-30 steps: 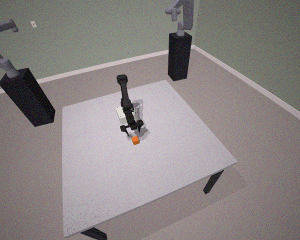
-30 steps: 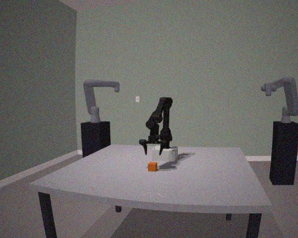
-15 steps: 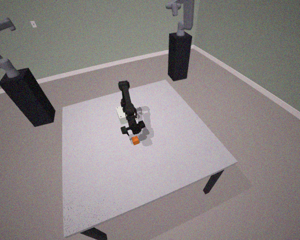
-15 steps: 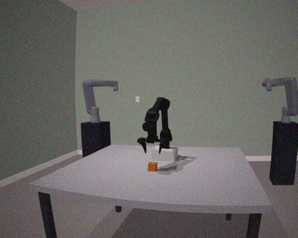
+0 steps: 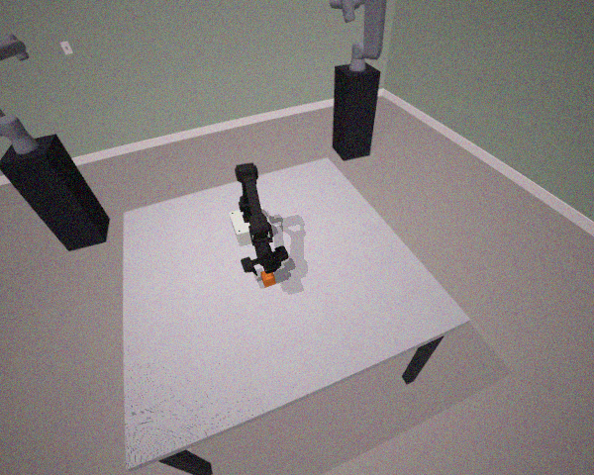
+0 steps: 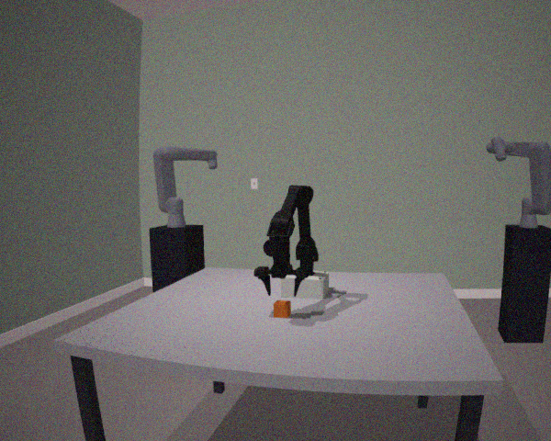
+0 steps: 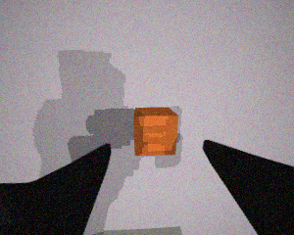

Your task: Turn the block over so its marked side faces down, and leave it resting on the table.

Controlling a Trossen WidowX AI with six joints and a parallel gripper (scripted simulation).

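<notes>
My gripper tip is 5 cm above the orange block and 1 cm past it.
</notes>
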